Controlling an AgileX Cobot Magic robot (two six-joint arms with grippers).
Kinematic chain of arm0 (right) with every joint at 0, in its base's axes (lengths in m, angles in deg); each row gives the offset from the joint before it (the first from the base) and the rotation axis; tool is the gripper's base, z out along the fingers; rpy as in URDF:
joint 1: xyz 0 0 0.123 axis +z
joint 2: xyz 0 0 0 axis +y
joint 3: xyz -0.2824 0 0.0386 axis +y
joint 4: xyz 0.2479 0 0.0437 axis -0.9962 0 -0.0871
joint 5: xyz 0 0 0 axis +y
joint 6: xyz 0.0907 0 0.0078 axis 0.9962 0 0.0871
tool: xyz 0 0 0 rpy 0 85 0
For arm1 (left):
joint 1: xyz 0 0 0.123 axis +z
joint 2: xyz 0 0 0 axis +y
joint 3: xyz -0.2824 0 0.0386 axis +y
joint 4: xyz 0.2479 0 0.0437 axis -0.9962 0 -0.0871
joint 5: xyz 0 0 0 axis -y
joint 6: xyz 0.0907 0 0.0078 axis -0.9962 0 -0.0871
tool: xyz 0 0 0 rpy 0 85 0
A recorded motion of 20 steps. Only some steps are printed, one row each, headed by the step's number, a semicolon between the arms.
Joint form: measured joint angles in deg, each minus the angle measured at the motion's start. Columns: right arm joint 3, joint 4, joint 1, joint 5, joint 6, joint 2; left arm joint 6, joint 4, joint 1, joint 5, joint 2, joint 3.
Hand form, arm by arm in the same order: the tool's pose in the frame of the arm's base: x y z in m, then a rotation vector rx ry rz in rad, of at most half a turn. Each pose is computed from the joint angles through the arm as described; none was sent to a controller.
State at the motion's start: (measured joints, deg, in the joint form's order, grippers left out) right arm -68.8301 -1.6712 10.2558 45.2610 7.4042 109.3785; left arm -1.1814 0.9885 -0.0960 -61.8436 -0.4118 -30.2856
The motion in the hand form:
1: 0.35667 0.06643 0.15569 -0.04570 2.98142 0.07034; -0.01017 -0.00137 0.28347 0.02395 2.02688 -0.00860
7: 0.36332 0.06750 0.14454 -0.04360 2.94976 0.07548; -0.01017 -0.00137 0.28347 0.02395 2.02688 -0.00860
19: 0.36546 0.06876 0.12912 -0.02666 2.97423 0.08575; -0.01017 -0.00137 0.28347 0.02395 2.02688 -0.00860
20: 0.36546 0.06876 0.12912 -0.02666 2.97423 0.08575; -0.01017 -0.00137 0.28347 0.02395 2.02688 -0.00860
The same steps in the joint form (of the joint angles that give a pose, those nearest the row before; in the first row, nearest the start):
1: 0.00 0.00 0.00 -0.74 0.00 0.52; 0.00 0.00 0.00 0.00 0.00 0.00
7: 0.00 0.00 0.00 -4.48 0.00 2.43; 0.00 0.00 0.00 0.00 0.00 0.00
19: 0.00 -0.88 0.00 -5.58 0.00 4.86; 0.00 0.00 0.00 0.00 0.00 0.00
20: 0.00 -0.88 0.00 -5.58 0.00 4.86; 0.00 0.00 0.00 0.00 0.00 0.00

